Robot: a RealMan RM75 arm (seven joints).
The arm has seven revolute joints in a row. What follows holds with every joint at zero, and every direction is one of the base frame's.
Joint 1 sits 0.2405 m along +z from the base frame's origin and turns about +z.
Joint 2 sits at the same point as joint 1 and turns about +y.
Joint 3 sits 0.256 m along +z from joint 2 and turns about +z.
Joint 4 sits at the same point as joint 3 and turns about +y.
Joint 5 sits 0.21 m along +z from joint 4 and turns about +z.
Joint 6 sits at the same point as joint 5 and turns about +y.
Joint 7 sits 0.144 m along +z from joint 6 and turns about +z.
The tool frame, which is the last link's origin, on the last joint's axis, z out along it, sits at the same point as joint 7; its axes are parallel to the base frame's.
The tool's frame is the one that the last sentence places.
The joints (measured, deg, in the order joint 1, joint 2, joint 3, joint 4, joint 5, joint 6, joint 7), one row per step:
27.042, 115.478, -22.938, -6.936, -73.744, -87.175, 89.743
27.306, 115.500, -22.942, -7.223, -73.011, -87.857, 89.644
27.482, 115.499, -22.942, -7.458, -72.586, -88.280, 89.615
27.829, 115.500, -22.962, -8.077, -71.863, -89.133, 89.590
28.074, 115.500, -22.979, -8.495, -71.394, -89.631, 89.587
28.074, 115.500, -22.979, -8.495, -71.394, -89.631, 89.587
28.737, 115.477, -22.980, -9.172, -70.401, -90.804, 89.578
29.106, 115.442, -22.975, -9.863, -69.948, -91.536, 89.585
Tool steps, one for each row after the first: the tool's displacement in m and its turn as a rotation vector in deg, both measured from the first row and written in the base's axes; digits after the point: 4 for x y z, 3 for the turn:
-0.0027, 0.0015, 0.0031, 0.958, 0.231, 0.781
-0.0044, 0.0025, 0.0053, 1.554, 0.333, 1.306
-0.0081, 0.0046, 0.0098, 2.693, 0.390, 2.464
-0.0105, 0.0061, 0.0128, 3.417, 0.411, 3.196
-0.0105, 0.0061, 0.0128, 3.417, 0.411, 3.196
-0.0165, 0.0093, 0.0185, 4.901, 0.630, 4.920
-0.0202, 0.0113, 0.0228, 5.842, 0.484, 6.113

